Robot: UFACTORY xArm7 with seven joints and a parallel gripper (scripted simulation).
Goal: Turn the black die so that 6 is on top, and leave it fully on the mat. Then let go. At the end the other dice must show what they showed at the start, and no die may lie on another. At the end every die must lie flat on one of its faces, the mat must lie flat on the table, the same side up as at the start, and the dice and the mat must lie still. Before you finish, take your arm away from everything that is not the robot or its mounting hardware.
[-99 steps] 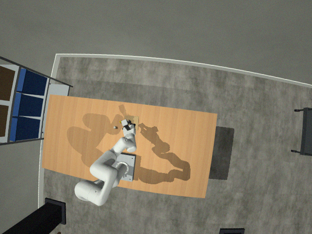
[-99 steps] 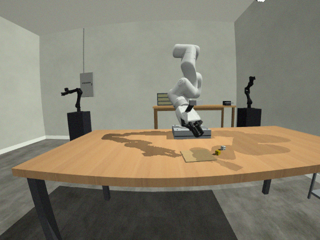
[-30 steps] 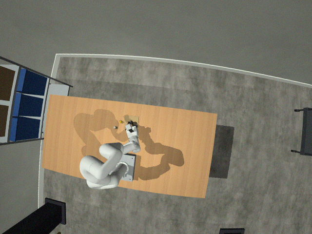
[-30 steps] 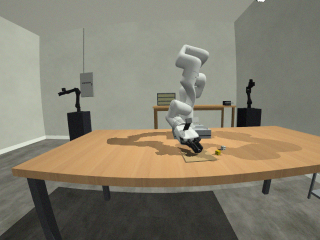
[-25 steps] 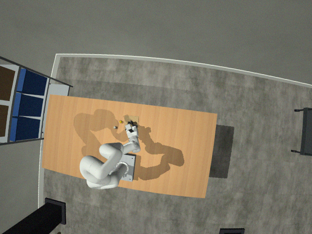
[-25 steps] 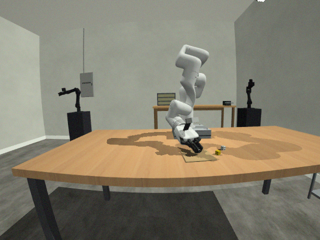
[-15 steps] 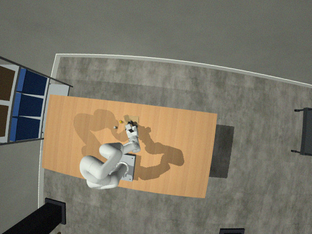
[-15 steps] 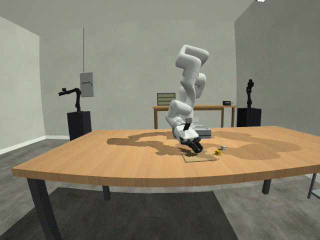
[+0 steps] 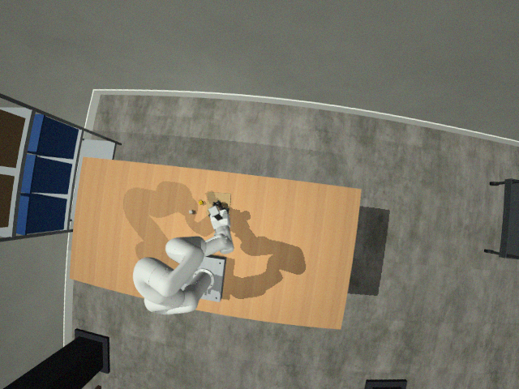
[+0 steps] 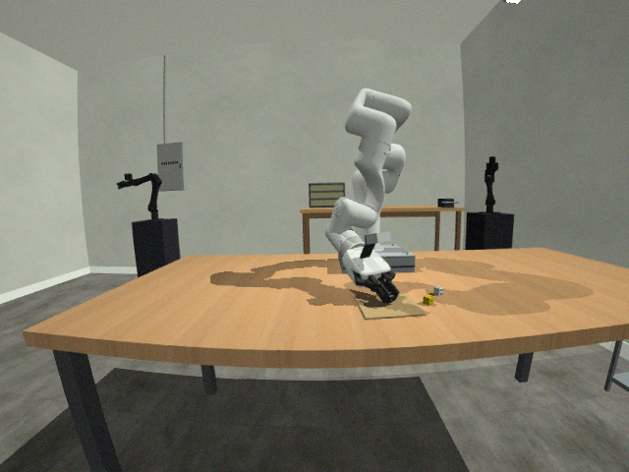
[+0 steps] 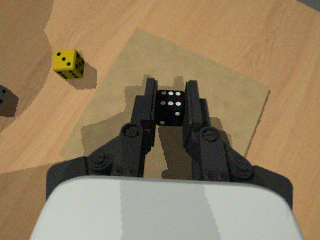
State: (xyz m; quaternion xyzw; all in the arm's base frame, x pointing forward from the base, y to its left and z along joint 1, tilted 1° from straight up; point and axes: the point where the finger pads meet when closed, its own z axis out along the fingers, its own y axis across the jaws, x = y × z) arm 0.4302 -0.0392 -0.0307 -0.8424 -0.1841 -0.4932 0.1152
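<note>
Now: hand 30 mm above the tan mat. Also, from my hand: yellow die (110 mm to the left, 30 mm below); then white die (160 mm to the left, 60 mm behind, 30 mm below); then black die (10 mm below, 10 mm ahead).
</note>
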